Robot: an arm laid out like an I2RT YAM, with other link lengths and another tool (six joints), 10 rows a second.
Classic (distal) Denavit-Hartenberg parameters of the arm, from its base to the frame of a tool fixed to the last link. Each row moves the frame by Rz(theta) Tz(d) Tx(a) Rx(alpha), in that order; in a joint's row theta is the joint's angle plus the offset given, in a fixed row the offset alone. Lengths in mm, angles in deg.
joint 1: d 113.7, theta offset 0, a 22.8, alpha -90
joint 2: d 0, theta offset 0, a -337.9, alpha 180
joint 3: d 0, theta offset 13.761, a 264.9, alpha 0
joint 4: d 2.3, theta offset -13.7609, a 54.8, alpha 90
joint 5: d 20.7, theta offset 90, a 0, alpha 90
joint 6: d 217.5, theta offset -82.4, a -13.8, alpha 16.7
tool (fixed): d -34.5, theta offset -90, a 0, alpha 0
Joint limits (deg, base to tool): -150..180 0..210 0..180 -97..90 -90..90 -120..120
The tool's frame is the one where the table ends.
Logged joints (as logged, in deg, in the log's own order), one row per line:
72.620, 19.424, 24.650, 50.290, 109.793, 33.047
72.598, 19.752, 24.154, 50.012, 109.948, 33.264
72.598, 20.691, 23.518, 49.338, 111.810, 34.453
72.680, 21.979, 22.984, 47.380, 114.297, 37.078
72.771, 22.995, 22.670, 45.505, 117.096, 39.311
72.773, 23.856, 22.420, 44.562, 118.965, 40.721
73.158, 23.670, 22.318, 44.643, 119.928, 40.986
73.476, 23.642, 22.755, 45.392, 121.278, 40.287
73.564, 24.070, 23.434, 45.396, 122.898, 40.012
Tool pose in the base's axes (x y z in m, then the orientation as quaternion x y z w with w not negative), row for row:
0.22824, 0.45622, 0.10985, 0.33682, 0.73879, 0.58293, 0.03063
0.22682, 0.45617, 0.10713, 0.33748, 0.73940, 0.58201, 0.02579
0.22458, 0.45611, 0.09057, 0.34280, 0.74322, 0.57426, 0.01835
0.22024, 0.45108, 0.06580, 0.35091, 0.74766, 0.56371, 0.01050
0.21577, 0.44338, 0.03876, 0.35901, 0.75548, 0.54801, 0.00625
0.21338, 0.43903, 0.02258, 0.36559, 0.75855, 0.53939, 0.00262
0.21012, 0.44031, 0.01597, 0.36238, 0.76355, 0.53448, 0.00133
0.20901, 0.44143, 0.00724, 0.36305, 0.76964, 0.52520, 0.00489
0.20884, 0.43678, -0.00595, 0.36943, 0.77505, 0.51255, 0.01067
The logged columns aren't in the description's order. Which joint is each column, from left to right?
Columns, left to right: joint 1, joint 6, joint 5, joint 3, joint 2, joint 4.
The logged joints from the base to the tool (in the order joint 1, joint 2, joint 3, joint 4, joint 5, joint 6), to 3 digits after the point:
72.620, 109.793, 50.290, 33.047, 24.650, 19.424
72.598, 109.948, 50.012, 33.264, 24.154, 19.752
72.598, 111.810, 49.338, 34.453, 23.518, 20.691
72.680, 114.297, 47.380, 37.078, 22.984, 21.979
72.771, 117.096, 45.505, 39.311, 22.670, 22.995
72.773, 118.965, 44.562, 40.721, 22.420, 23.856
73.158, 119.928, 44.643, 40.986, 22.318, 23.670
73.476, 121.278, 45.392, 40.287, 22.755, 23.642
73.564, 122.898, 45.396, 40.012, 23.434, 24.070

